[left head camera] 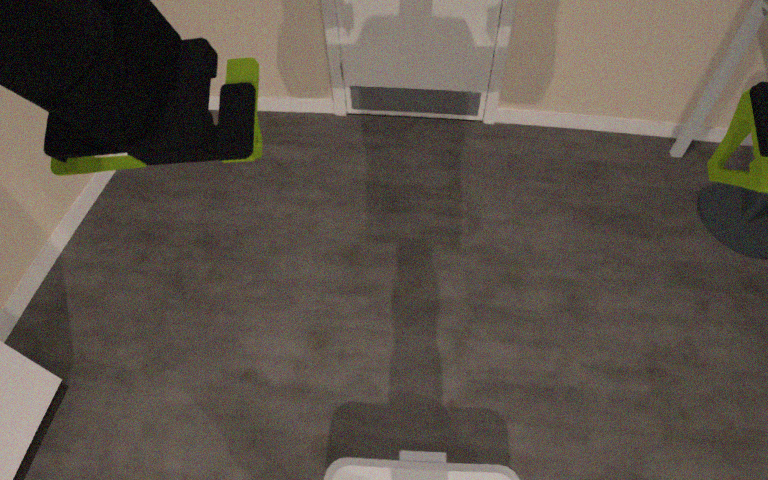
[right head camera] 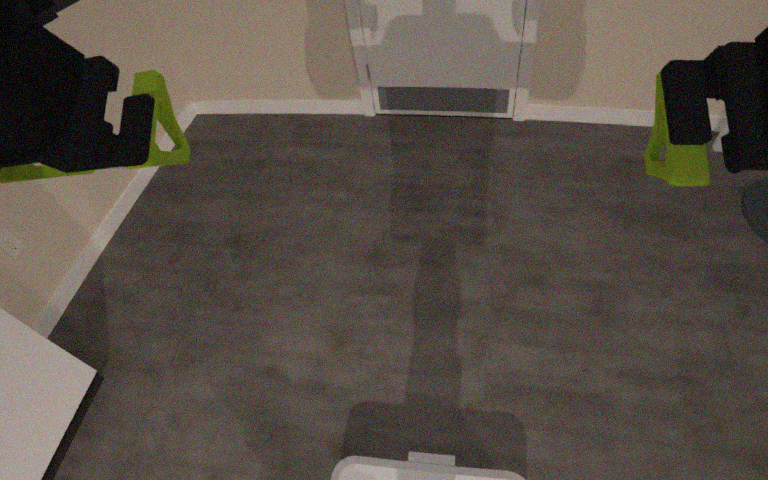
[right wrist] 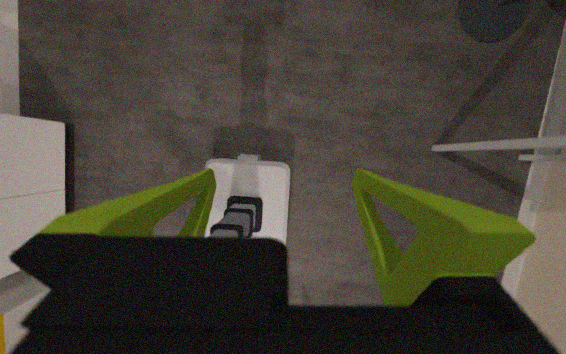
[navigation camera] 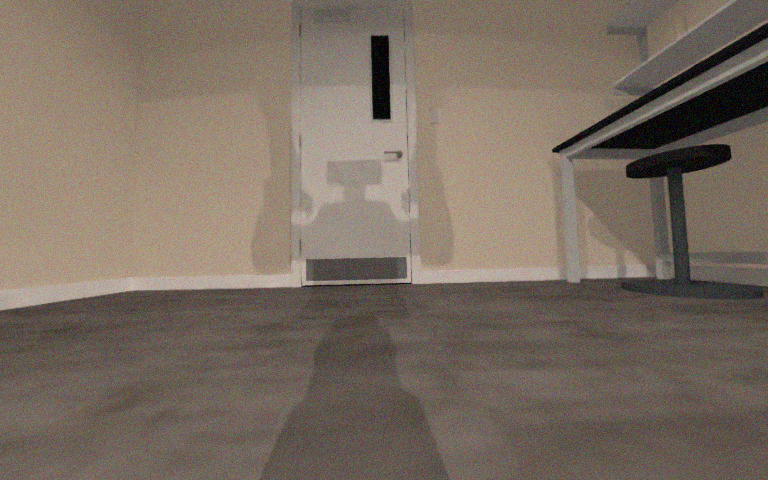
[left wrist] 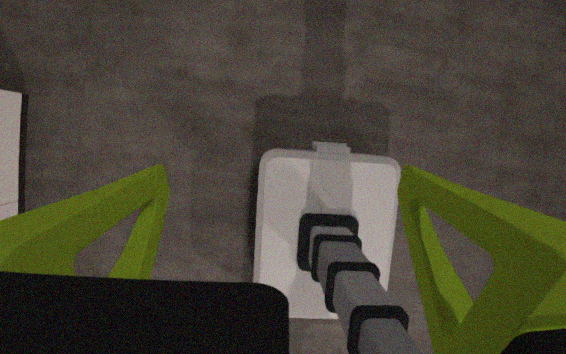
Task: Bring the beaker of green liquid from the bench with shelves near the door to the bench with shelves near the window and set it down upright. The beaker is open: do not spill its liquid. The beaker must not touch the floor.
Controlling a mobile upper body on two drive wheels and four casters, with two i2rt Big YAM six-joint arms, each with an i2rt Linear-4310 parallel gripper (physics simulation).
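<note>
The beaker of green liquid does not show in any view. A bench with shelves [navigation camera: 570, 226] stands beside the door, at the right of the navigation view; its black top is seen from below and what stands on it is hidden. One of its pale legs [left head camera: 714, 84] shows at the upper right of the left head view. My left gripper [left wrist: 283, 178] [left head camera: 157, 164] is open and empty, its green fingers wide apart, high above the floor. My right gripper [right wrist: 284, 176] is open and empty too. The bench near the window cannot be made out.
The door [navigation camera: 351, 237] [left head camera: 419, 56] [right head camera: 444, 56] is shut, straight ahead. A dark stool [navigation camera: 679, 161] [left head camera: 736, 226] stands at the bench. A white-topped cabinet or counter [left head camera: 22, 413] [right head camera: 45, 396] [right wrist: 30, 155] is at the near left. My white base [left wrist: 285, 200] shows below.
</note>
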